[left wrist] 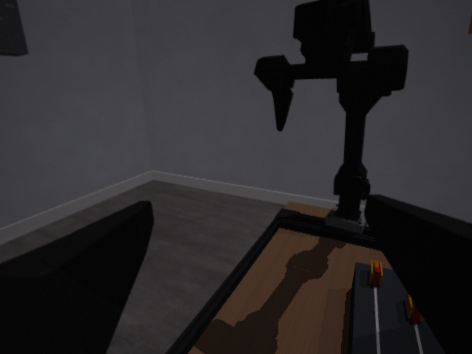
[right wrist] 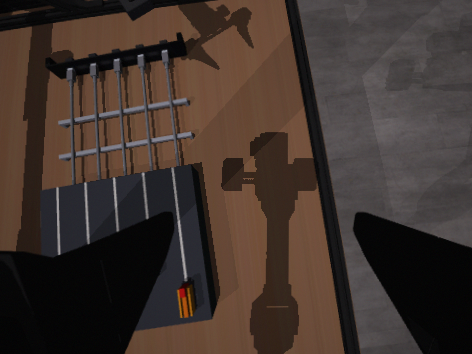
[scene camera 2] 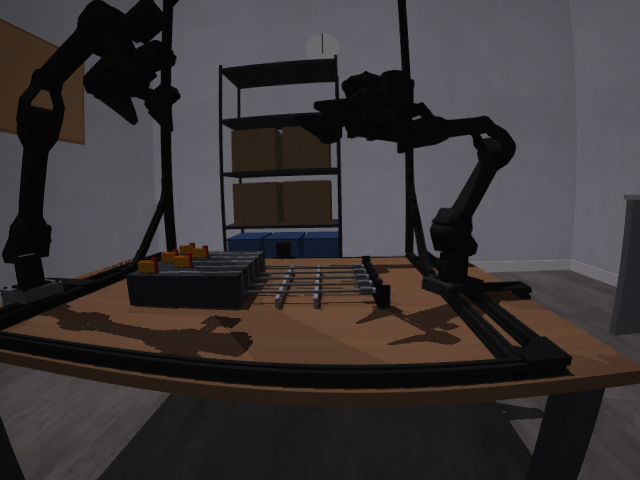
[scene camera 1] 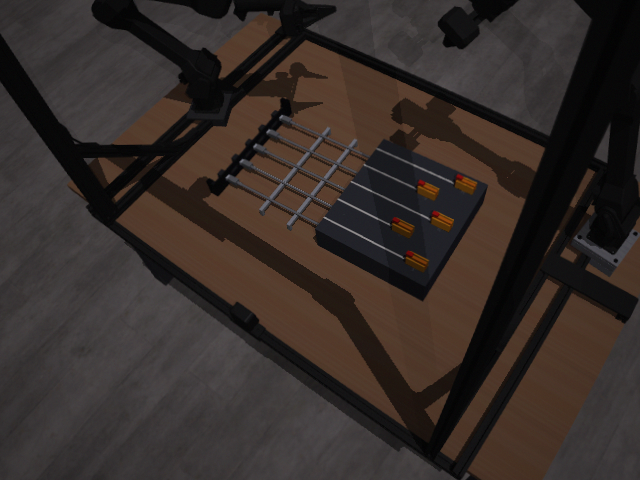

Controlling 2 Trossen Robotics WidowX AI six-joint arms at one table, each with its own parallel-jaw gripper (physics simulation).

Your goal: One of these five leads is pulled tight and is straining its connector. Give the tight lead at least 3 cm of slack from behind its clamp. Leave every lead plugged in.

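Frame: origin at the left arm's base, x up, y left, z back, level; centimetres.
Seen in the pictures: left gripper, fingertip midpoint: (left wrist: 259,208) (scene camera 2: 303,112); right gripper, fingertip midpoint: (left wrist: 311,132) (right wrist: 263,221) (scene camera 2: 154,128); left arm's base, origin of the base link: (scene camera 2: 453,278) (scene camera 1: 209,103); right arm's base, origin of the base link: (left wrist: 347,214) (scene camera 2: 31,285) (scene camera 1: 607,235).
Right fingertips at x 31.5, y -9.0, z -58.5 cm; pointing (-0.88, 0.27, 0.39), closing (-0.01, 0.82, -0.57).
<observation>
Offsets run from my right fingertips to a thing's middle. "spot": to the spot under its first point. Level surfaces: height alone.
Five thin leads run from grey connectors on a black rail (scene camera 1: 250,149) (scene camera 2: 382,295) (right wrist: 131,56) across two grey bars to a dark block @(dy -20.7, dx -30.9, dz +8.1 cm) (scene camera 1: 369,261) (scene camera 2: 186,290) (left wrist: 360,310) (right wrist: 197,220). On its top, each white lead ends at an orange-and-red clamp, such as the near clamp @(spot: dy -34.3, dx -25.4, dz +4.7 cm) (scene camera 1: 416,260) and the far clamp @(spot: dy -15.7, dx -25.3, dz -4.2 cm) (scene camera 1: 465,184) (right wrist: 185,301). All look straight; I cannot tell which is tight. My left gripper (scene camera 2: 306,111) (left wrist: 259,208) is open and empty, high above the table. My right gripper (scene camera 2: 151,124) (right wrist: 263,221) is open and empty, high above the block's level.
A black frame (scene camera 2: 289,373) edges the wooden table @(dx -34.2 cm) (scene camera 1: 279,289) (scene camera 2: 310,343). Dark frame posts rise from it, one post (scene camera 1: 509,258) crossing the right of scene camera 1. A shelf unit (scene camera 2: 221,155) stands behind the table. Arm shadows fall across the tabletop.
</observation>
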